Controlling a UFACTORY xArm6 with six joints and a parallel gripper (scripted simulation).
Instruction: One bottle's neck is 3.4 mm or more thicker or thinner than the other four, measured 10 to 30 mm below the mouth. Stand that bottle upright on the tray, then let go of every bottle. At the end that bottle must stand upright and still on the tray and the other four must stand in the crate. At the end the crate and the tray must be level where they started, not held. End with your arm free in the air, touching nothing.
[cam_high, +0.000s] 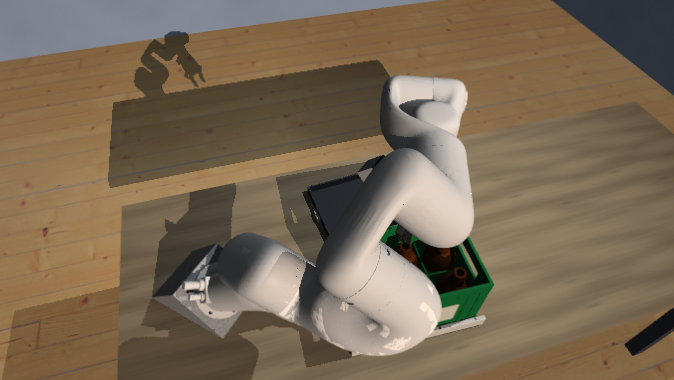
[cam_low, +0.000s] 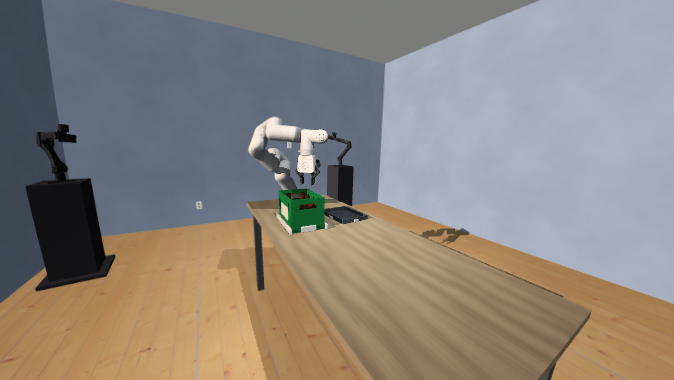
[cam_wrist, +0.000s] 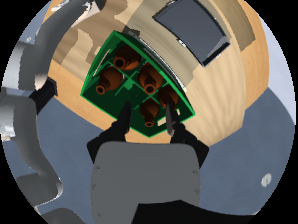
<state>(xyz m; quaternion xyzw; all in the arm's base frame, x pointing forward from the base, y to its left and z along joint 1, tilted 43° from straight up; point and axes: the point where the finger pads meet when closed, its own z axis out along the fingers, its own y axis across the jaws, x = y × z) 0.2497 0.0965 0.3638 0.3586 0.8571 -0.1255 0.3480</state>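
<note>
Now: the green crate 10 mm behind my hand, 40 mm to the right of it and 160 mm below it. Round my hand: dark tray: 20 mm ahead, 250 mm to the left, 230 mm below.
</note>
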